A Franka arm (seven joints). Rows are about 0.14 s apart.
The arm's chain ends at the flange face. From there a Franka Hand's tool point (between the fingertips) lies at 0.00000 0.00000 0.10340 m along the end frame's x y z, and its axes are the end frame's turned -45 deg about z.
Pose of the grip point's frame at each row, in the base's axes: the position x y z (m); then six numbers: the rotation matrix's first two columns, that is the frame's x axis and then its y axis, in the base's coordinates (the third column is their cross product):
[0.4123 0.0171 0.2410 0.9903 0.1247 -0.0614 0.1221 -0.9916 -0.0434]
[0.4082 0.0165 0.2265 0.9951 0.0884 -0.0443 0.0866 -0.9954 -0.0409]
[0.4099 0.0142 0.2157 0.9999 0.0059 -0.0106 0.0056 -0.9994 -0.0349]
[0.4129 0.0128 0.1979 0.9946 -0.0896 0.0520 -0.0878 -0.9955 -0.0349]
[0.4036 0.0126 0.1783 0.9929 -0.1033 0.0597 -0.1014 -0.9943 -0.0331]
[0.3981 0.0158 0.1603 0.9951 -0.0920 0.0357 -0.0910 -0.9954 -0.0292]
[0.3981 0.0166 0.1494 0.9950 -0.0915 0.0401 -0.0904 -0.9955 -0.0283]
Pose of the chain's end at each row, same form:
[0.4192 0.0134 0.3441 0.7866 -0.6130 -0.0741 -0.6139 -0.7893 0.0127]
[0.4131 0.0127 0.3297 0.7649 -0.6413 -0.0602 -0.6424 -0.7664 0.0024]
[0.4110 0.0106 0.3190 0.7110 -0.7025 -0.0322 -0.7031 -0.7109 -0.0172]
[0.4072 0.0097 0.3011 0.6412 -0.7673 0.0121 -0.7654 -0.6406 -0.0614]
[0.3971 0.0098 0.2815 0.6304 -0.7761 0.0188 -0.7738 -0.6300 -0.0656]
[0.3941 0.0131 0.2636 0.6393 -0.7689 0.0046 -0.7680 -0.6388 -0.0459]
[0.3937 0.0141 0.2527 0.6396 -0.7686 0.0083 -0.7675 -0.6392 -0.0484]

